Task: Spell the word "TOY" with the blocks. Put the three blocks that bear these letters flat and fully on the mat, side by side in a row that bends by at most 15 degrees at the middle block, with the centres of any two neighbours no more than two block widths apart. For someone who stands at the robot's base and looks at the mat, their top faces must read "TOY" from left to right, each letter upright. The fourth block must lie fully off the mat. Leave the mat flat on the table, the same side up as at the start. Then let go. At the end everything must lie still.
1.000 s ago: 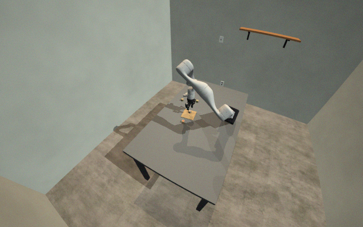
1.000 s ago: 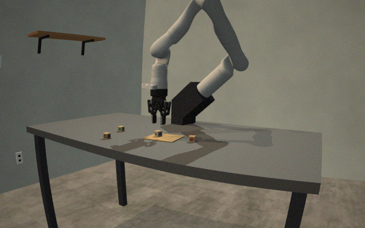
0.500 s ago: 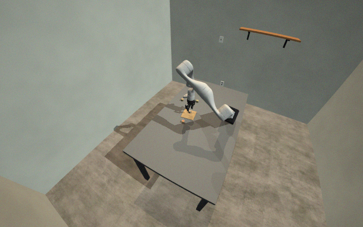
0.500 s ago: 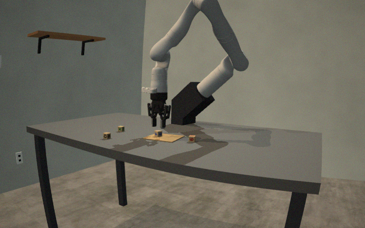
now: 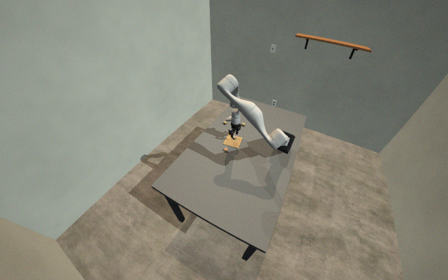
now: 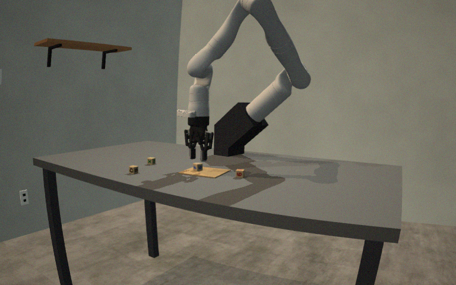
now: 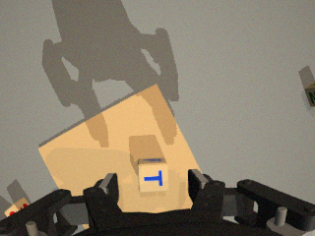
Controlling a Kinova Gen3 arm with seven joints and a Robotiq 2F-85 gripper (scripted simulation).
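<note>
The tan mat lies 50 mm below my hand and 30 mm to the left of it. From my hand the other things lie so: block 160 mm to the left, 40 mm below, 20 mm behind.
</note>
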